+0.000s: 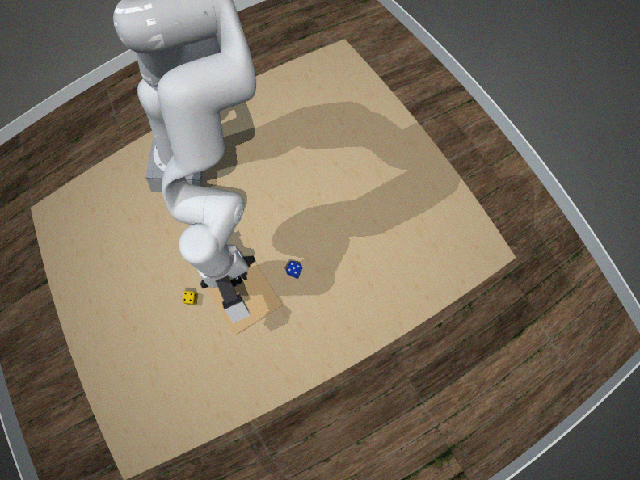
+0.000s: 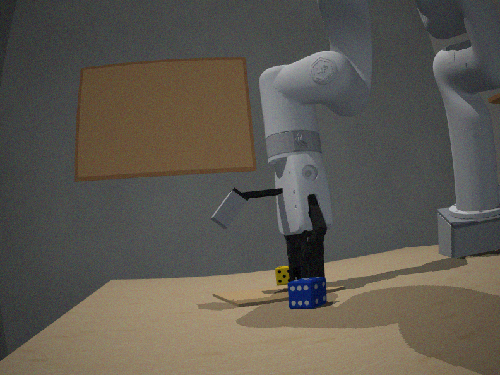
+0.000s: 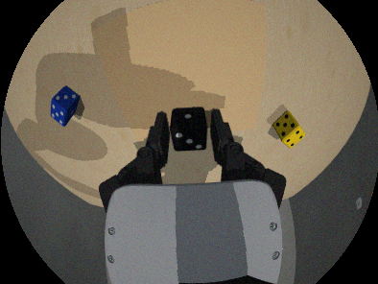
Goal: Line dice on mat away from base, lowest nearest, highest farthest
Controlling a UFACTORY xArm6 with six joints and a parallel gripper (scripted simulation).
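The black die is 1 cm below my hand. From my hand the other things lie so: thin tan mat 5 cm ahead, 1 cm to the left, 3 cm below; blue die 3 cm ahead, 15 cm to the left, 1 cm below; yellow die 1 cm ahead, 12 cm to the right, 1 cm below.
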